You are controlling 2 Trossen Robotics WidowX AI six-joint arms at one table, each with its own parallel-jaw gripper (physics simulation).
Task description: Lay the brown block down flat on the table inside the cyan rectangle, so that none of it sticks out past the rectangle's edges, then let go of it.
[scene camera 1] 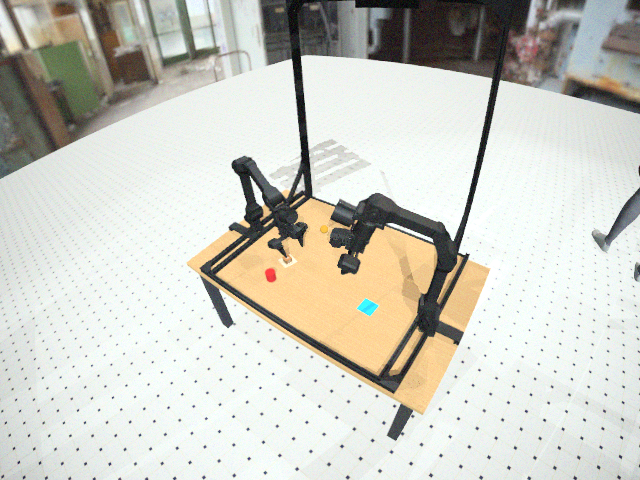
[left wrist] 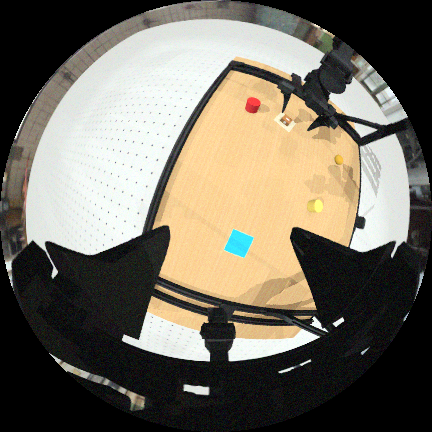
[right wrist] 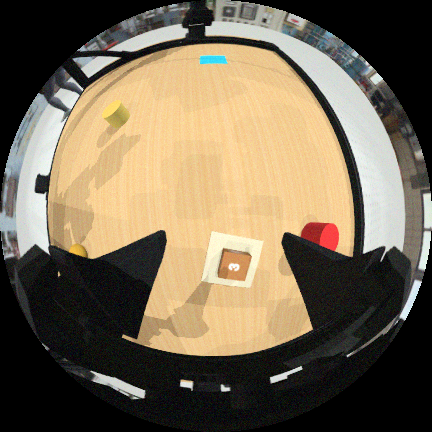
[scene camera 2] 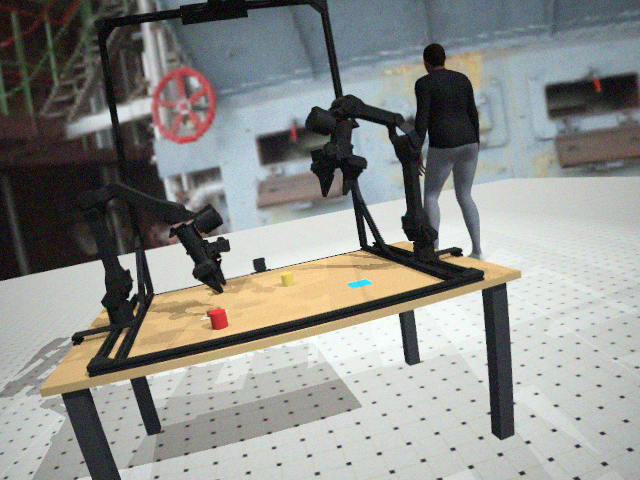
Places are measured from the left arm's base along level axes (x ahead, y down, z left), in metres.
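Where they show: left gripper, between the fingertips: (left wrist: 233, 232) (scene camera 2: 334, 196); right gripper, between the fingertips: (scene camera 1: 294, 252) (left wrist: 294, 120) (right wrist: 226, 237) (scene camera 2: 223, 288); left arm's base, origin of its link: (scene camera 1: 427, 325) (left wrist: 217, 314) (right wrist: 196, 37) (scene camera 2: 425, 258); right arm's base, origin of its link: (scene camera 1: 256, 228) (scene camera 2: 122, 322).
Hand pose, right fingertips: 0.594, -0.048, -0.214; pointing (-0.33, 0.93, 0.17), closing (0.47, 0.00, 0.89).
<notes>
Each offset is from my right fingertips to the top centre of the thing, as dx, dy, dz. "spot": to the spot under its first point.
The small brown block @[+0.044, +0.048, -0.005] (scene camera 1: 287, 259) (left wrist: 286, 120) (right wrist: 236, 258) rests on a cream square @[spot: +0.012, +0.069, +0.003] (scene camera 1: 293, 263) (left wrist: 286, 128) (right wrist: 256, 250) and shows a white "3" in the right wrist view. The cyan rectangle @[spot: -0.354, +0.067, +0.159] (scene camera 1: 367, 306) (scene camera 2: 359, 283) (left wrist: 239, 243) (right wrist: 213, 60) lies on the table, well apart from the block. My right gripper (scene camera 1: 293, 249) (scene camera 2: 221, 289) (left wrist: 294, 120) (right wrist: 226, 237) is open and empty, low above the table, with the block below and between its spread fingers. My left gripper (scene camera 2: 336, 194) (left wrist: 233, 232) is open and empty, high above the table.
A red cylinder @[+0.073, +0.025, +0.115] (scene camera 1: 270, 274) (scene camera 2: 219, 319) (left wrist: 253, 105) (right wrist: 320, 236) stands close to the cream square. A yellow cylinder @[-0.246, +0.029, -0.074] (scene camera 2: 286, 279) (left wrist: 315, 205) (right wrist: 116, 114) and an orange ball @[-0.060, +0.029, -0.235] (scene camera 1: 324, 228) (left wrist: 339, 159) (right wrist: 77, 251) are toward the back. Black rails edge the table.
</notes>
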